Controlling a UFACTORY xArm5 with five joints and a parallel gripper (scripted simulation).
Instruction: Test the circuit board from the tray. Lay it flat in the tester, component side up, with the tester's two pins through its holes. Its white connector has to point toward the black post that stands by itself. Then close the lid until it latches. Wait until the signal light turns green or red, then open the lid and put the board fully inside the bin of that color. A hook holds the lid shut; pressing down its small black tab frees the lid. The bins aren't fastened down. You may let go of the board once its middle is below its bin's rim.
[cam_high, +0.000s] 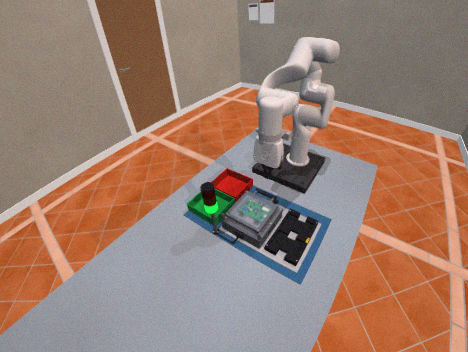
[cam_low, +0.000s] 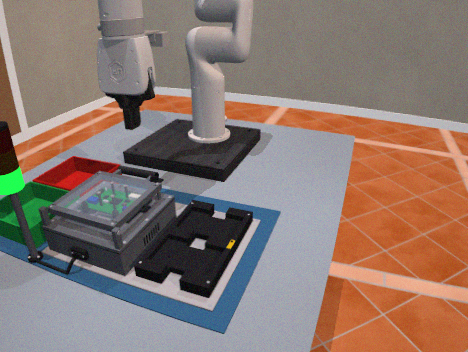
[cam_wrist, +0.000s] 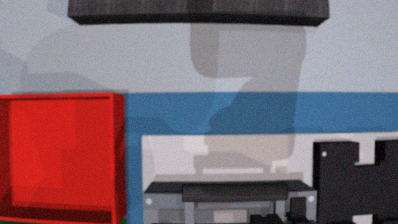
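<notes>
My hand is 12 cm above the black catch, 5 cm to the right of it and 2 cm short of it. Round my hand: red bin (20 cm to the right, 19 cm below, 2 cm behind); then green circuit board (14 cm below, 8 cm ahead); then clear lid (12 cm below, 9 cm ahead).
</notes>
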